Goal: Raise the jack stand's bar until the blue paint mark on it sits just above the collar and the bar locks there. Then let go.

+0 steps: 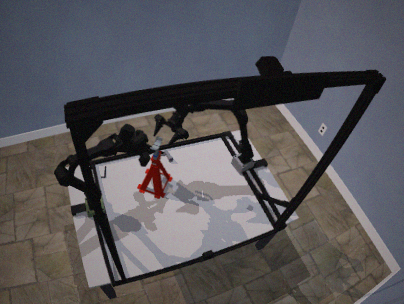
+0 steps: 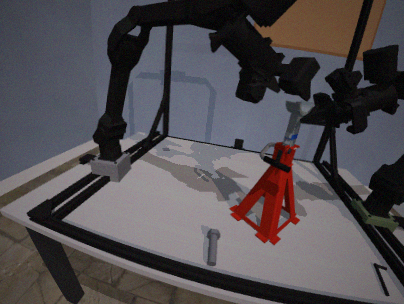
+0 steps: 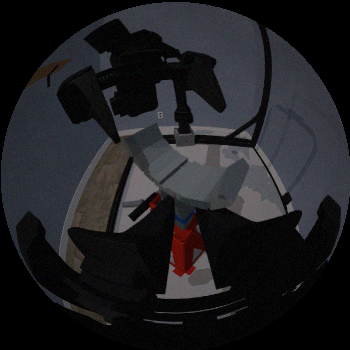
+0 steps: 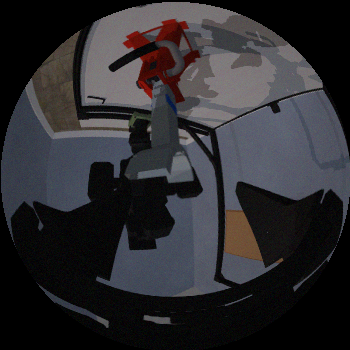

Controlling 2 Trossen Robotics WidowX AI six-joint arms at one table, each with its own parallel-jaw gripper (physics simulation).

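Seen in the pictures: left gripper, fingertip midpoint: (image 1: 154, 149) (image 2: 299, 120) (image 3: 183, 197) (image 4: 165, 139); right gripper, fingertip midpoint: (image 1: 160, 140) (image 2: 292, 95) (image 3: 181, 116) (image 4: 185, 189); left arm's base, link origin: (image 2: 374, 210) (image 4: 140, 122); right arm's base, link origin: (image 1: 244, 159) (image 2: 110, 156) (image 3: 183, 130).
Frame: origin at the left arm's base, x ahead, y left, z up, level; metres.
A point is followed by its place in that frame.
Note:
The red jack stand (image 1: 156, 177) {x 0.359, y 0.042, z 0.075 m} (image 2: 272, 200) {x 0.374, y 0.144, z 0.054 m} (image 3: 184, 245) {x 0.336, y 0.075, z 0.122 m} (image 4: 167, 65) {x 0.389, y 0.096, z 0.148 m} stands on the table, turned at an angle. Its grey bar (image 2: 291, 129) {x 0.372, y 0.101, z 0.229 m} (image 4: 164, 120) {x 0.378, y 0.096, z 0.242 m} rises from the collar with the curved saddle (image 3: 187, 177) {x 0.358, y 0.081, z 0.273 m} on top. The blue mark (image 2: 294, 136) {x 0.359, y 0.095, z 0.213 m} (image 3: 186, 219) {x 0.352, y 0.078, z 0.211 m} (image 4: 171, 104) {x 0.374, y 0.084, z 0.213 m} shows a little above the collar (image 2: 285, 148) {x 0.380, y 0.128, z 0.190 m}. My left gripper (image 2: 303, 119) {x 0.356, y 0.082, z 0.250 m} (image 3: 183, 197) {x 0.356, y 0.082, z 0.250 m} is shut on the bar just under the saddle; its fingertips are partly hidden. My right gripper (image 1: 164, 137) {x 0.387, y 0.086, z 0.305 m} (image 3: 181, 116) {x 0.387, y 0.086, z 0.305 m} is open and empty, above and beside the saddle.
The stand's black-gripped lever (image 2: 276, 163) {x 0.395, y 0.153, z 0.160 m} (image 4: 132, 56) {x 0.395, y 0.145, z 0.163 m} sticks out beside the collar. A grey bolt (image 2: 213, 248) {x 0.491, y 0.266, z -0.022 m} lies near the table edge. A black hex key (image 1: 104, 172) {x 0.088, y 0.216, z -0.038 m} (image 2: 382, 280) {x 0.096, y 0.235, z -0.037 m} lies near the left arm's base. A black frame (image 1: 220, 90) {x 0.331, y -0.426, z 0.997 m} spans the table.

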